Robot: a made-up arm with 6 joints. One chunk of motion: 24 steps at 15 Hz.
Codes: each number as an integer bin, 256 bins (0 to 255) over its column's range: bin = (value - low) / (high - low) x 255, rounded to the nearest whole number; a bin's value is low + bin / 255 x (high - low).
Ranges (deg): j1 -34..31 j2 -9..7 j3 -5..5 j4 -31..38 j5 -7..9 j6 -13..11
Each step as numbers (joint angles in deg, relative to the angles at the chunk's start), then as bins.
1 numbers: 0.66 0.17 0.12 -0.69 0.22 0.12
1 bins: 136 146 131 112 115 139
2 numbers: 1.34 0.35 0.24 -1.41 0.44 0.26
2 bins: 139 149 134 109 119 141
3 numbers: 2.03 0.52 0.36 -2.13 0.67 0.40
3 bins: 141 152 137 107 122 142
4 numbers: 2.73 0.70 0.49 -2.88 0.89 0.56
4 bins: 144 155 140 104 126 144
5 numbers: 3.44 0.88 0.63 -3.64 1.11 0.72
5 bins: 147 157 144 101 129 146
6 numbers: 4.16 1.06 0.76 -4.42 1.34 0.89
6 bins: 150 160 147 98 133 148
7 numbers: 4.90 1.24 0.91 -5.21 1.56 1.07
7 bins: 153 163 151 95 136 149
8 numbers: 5.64 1.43 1.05 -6.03 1.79 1.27
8 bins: 156 166 154 92 140 152
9 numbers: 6.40 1.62 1.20 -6.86 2.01 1.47
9 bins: 158 169 158 89 144 154
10 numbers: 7.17 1.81 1.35 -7.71 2.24 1.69
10 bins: 162 172 162 86 147 156
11 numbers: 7.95 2.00 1.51 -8.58 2.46 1.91
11 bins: 165 175 166 83 151 158
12 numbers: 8.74 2.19 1.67 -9.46 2.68 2.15
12 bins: 168 178 170 80 154 161
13 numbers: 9.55 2.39 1.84 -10.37 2.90 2.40
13 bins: 171 182 174 76 158 164
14 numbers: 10.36 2.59 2.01 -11.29 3.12 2.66
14 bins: 174 185 179 73 161 166
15 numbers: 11.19 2.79 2.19 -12.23 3.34 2.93
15 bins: 177 188 183 69 165 169
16 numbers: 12.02 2.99 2.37 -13.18 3.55 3.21
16 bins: 181 191 188 66 168 172
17 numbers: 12.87 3.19 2.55 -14.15 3.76 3.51
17 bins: 184 194 193 62 171 175
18 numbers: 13.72 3.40 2.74 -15.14 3.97 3.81
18 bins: 187 198 197 59 175 179
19 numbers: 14.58 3.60 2.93 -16.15 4.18 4.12
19 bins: 191 201 202 55 178 182
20 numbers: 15.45 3.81 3.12 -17.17 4.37 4.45
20 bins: 194 204 207 51 181 185
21 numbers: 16.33 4.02 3.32 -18.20 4.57 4.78
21 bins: 197 208 212 47 184 189
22 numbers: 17.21 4.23 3.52 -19.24 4.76 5.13
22 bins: 201 211 217 43 187 193
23 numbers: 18.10 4.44 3.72 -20.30 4.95 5.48
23 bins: 204 214 222 40 190 196
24 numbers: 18.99 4.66 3.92 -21.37 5.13 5.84
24 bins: 208 218 227 36 193 200
